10 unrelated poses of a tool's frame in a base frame.
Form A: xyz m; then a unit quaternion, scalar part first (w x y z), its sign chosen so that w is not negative.
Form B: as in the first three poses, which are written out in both.
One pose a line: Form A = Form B
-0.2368, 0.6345, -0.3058, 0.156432, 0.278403, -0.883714, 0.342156 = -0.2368, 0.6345, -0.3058, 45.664, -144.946, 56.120
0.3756, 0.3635, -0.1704, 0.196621, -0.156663, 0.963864, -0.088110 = 0.3756, 0.3635, -0.1704, -25.137, 154.655, -14.138
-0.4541, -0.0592, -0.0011, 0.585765, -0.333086, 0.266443, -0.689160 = -0.4541, -0.0592, -0.0011, -44.503, 35.599, -92.077
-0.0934, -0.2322, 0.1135, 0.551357, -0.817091, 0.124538, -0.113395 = -0.0934, -0.2322, 0.1135, -110.751, 16.880, -15.370
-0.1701, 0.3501, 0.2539, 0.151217, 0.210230, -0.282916, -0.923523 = -0.1701, 0.3501, 0.2539, 34.582, -46.539, -151.917
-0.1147, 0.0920, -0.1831, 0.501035, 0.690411, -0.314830, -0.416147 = -0.1147, 0.0920, -0.1831, 95.623, -43.604, -57.637
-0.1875, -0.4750, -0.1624, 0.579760, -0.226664, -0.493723, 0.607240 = -0.1875, -0.4750, -0.1624, -30.359, -66.129, 81.334
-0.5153, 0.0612, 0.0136, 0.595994, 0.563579, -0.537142, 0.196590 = -0.5153, 0.0612, 0.0136, 74.981, -71.464, 26.155
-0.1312, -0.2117, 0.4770, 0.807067, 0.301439, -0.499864, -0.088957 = -0.1312, -0.2117, 0.4770, 36.951, -61.274, -10.904
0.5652, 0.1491, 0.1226, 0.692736, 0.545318, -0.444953, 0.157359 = 0.5652, 0.1491, 0.1226, 69.796, -56.950, 20.141
